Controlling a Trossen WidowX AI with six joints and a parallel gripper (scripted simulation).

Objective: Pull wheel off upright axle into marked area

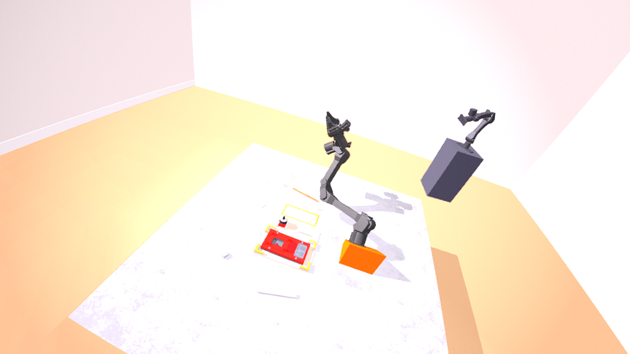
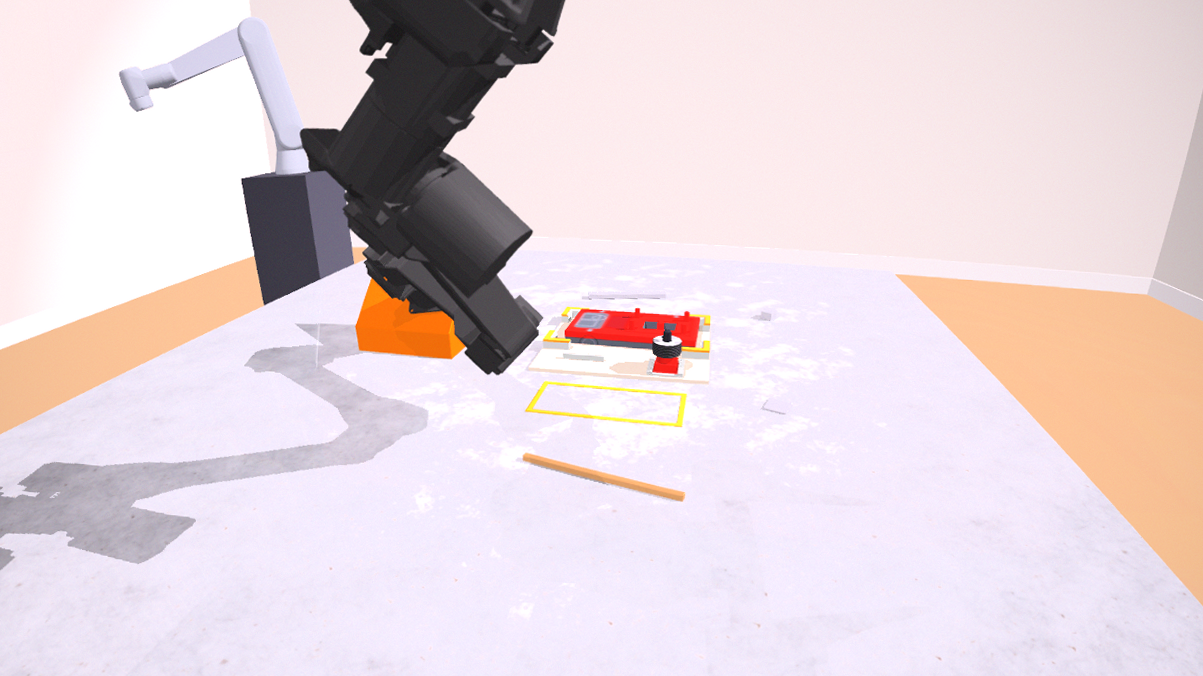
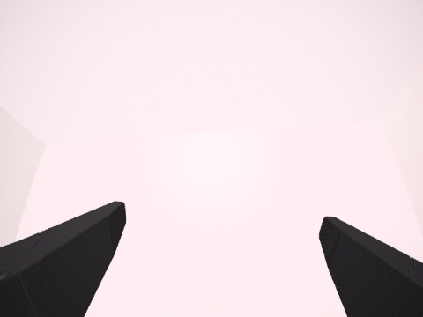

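The wheel is 7 cm ahead of my gripper tip, 40 cm to the left of it and 42 cm below it. The rest, counted from my gripper tip: wooden stick (14 cm to the left, 46 cm below).
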